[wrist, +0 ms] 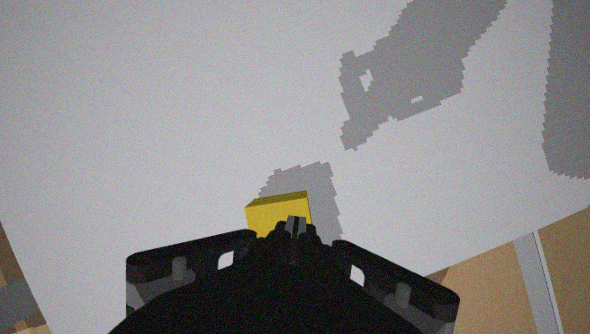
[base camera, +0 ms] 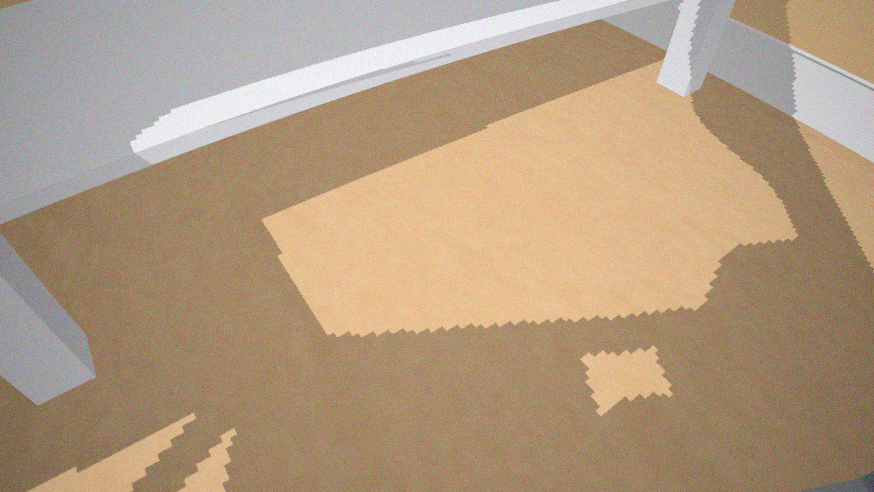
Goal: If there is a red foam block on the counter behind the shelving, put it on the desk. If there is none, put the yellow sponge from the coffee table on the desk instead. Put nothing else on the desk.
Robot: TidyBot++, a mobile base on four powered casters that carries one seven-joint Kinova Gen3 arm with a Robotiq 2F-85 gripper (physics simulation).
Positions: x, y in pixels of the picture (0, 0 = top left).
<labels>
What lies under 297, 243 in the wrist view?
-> My gripper.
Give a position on a coffee table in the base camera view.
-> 97, 97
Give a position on a coffee table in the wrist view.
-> At 427, 140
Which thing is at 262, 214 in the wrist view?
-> A yellow sponge.
</labels>
